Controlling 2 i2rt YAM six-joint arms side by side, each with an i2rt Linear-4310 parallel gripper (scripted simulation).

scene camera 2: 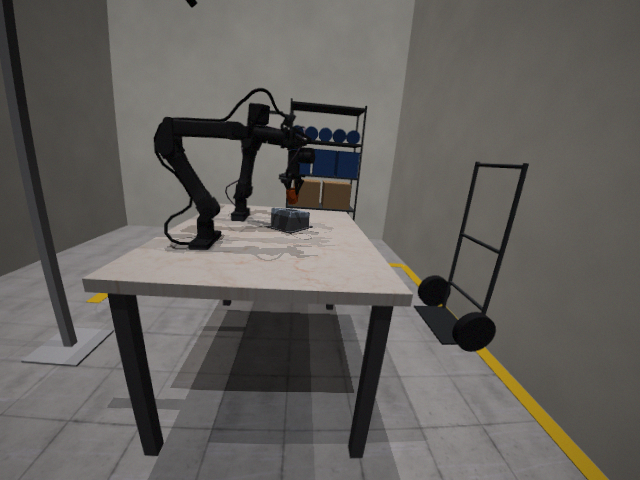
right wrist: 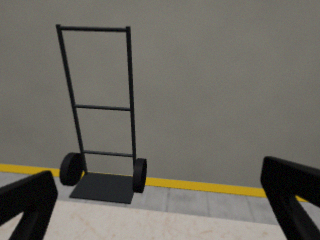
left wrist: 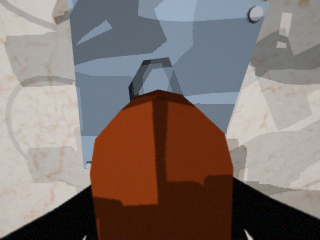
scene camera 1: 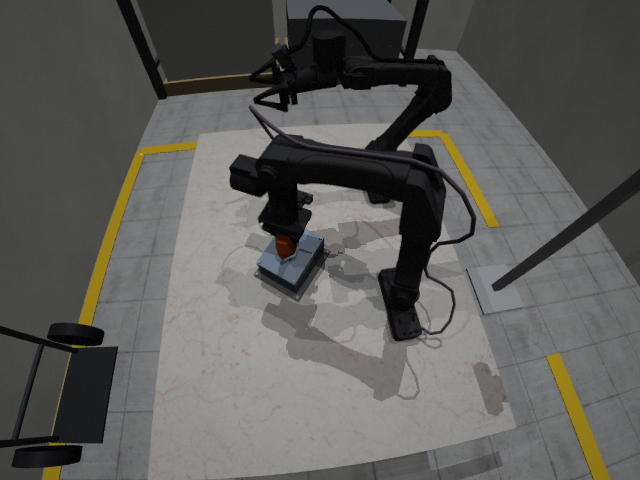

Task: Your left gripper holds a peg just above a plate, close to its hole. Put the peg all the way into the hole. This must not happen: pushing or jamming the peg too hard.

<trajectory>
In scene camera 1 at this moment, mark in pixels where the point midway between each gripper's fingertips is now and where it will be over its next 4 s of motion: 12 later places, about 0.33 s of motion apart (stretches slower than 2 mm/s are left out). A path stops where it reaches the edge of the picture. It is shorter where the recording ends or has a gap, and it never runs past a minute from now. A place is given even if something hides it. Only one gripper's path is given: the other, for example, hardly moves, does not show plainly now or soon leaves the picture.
The right gripper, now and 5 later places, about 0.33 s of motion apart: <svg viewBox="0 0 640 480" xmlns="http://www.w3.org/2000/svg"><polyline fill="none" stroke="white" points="251,89 262,111 291,126 330,126 337,129 337,130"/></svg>
</trajectory>
